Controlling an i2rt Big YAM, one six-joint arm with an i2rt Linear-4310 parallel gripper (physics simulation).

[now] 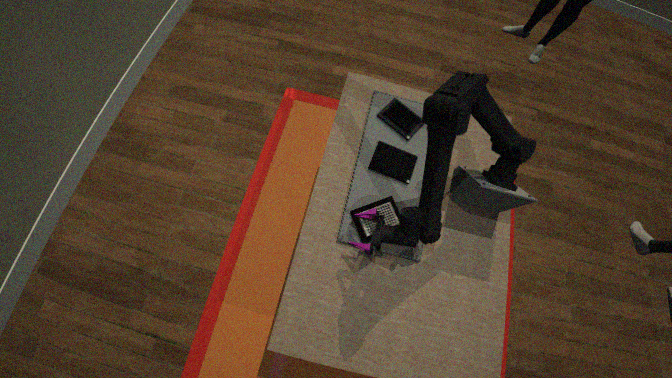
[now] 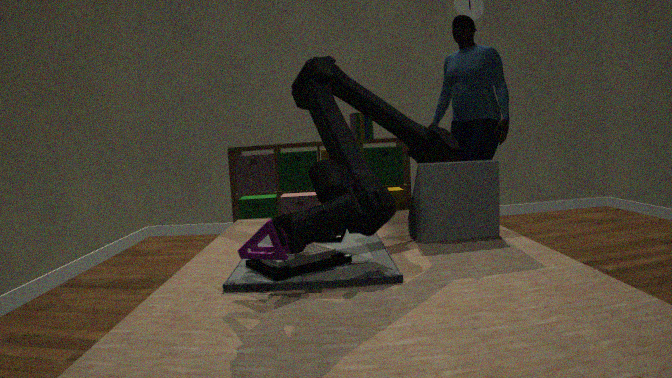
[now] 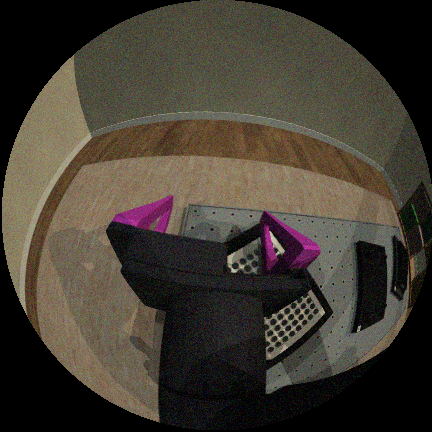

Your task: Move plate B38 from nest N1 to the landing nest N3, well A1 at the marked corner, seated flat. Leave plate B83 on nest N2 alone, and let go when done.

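A pale plate with dark round wells point(image 1: 388, 212) point(image 3: 295, 325) lies in a black-rimmed nest point(image 1: 359, 230) point(image 2: 278, 272) point(image 3: 328, 311) at the near end of the board. My gripper point(image 1: 364, 230) point(image 2: 265, 246) point(image 3: 218, 207) is open and empty, low and tilted. One magenta finger is over the plate and its nest; the other is out past the nest's side. The gripper body hides part of the plate. A flat black unit point(image 1: 392, 162) point(image 3: 371, 285) is in the middle, and a black nest point(image 1: 401, 118) point(image 3: 398, 267) at the far end. Plate and nest labels are unreadable.
The grey perforated board point(image 1: 356, 185) point(image 2: 386, 275) point(image 3: 345, 232) lies on the pale wooden table point(image 1: 310, 300) point(image 2: 450, 325) point(image 3: 210, 175). A grey block point(image 1: 480, 200) point(image 2: 457, 202) carries the arm base. A person point(image 2: 475, 85) stands behind it. An orange, red-edged strip point(image 1: 270, 225) runs beside the table.
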